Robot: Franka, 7 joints.
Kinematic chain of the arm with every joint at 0, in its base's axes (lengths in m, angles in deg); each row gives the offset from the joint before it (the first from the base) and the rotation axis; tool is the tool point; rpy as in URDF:
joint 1: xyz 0 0 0.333 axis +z
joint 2: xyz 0 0 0 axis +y
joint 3: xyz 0 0 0.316 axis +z
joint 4: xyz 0.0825 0 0 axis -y
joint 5: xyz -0.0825 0 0.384 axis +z
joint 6: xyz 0 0 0 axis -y
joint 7: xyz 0.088 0 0 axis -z
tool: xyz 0 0 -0.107 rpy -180 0 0
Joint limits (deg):
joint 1: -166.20..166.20
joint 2: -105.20..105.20
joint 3: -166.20..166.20
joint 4: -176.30..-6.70
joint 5: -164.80..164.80
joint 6: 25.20..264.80
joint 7: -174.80..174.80
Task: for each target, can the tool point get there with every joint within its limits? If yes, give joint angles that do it. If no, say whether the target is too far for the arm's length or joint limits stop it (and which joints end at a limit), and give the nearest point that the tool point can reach.
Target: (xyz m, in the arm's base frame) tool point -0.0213 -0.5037 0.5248
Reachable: yes | joints 26.70 11.77 -133.77 -132.61 -53.36 208.43 147.24
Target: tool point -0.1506 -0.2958 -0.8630
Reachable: no: too far | nearest point -0.1399 -0.2747 -0.3602 | short by 0.503 m
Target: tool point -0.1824 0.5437 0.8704
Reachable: yes | joints -29.47 -54.09 78.91 -52.99 -86.93 89.25 -121.64
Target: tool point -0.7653 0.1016 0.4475
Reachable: yes | joints -47.96 -70.80 -109.45 -68.19 102.71 100.90 22.34
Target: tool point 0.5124 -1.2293 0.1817
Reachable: no: too far | nearest point 0.3280 -0.7868 0.2362 | short by 0.482 m
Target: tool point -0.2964 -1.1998 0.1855
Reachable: no: too far | nearest point -0.2043 -0.8270 0.2313 | short by 0.387 m
